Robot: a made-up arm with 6 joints. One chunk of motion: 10 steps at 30 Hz.
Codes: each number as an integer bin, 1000 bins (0 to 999) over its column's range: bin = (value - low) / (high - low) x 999, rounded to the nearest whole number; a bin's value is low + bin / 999 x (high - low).
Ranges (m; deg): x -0.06..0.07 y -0.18..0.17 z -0.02..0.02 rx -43..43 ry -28..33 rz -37..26
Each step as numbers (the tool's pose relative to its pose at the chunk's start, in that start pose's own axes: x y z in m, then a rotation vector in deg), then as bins.
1 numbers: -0.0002 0.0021 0.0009 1.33 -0.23 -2.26
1 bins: 460 520 522 515 455 551
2 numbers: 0.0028 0.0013 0.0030 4.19 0.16 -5.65
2 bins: 483 517 574 548 461 497
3 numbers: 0.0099 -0.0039 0.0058 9.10 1.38 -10.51
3 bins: 537 503 644 605 481 420
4 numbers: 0.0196 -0.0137 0.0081 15.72 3.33 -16.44
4 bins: 612 475 702 682 513 326
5 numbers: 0.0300 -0.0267 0.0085 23.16 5.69 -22.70
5 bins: 692 438 712 769 552 227
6 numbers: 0.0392 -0.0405 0.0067 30.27 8.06 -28.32
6 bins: 762 398 667 851 591 138
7 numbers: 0.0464 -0.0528 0.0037 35.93 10.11 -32.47
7 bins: 818 363 592 917 624 72
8 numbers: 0.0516 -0.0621 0.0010 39.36 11.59 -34.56
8 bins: 858 337 524 957 648 39
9 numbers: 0.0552 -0.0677 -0.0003 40.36 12.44 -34.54
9 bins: 885 321 492 968 662 39
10 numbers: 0.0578 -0.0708 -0.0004 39.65 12.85 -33.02
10 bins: 905 312 490 960 669 63
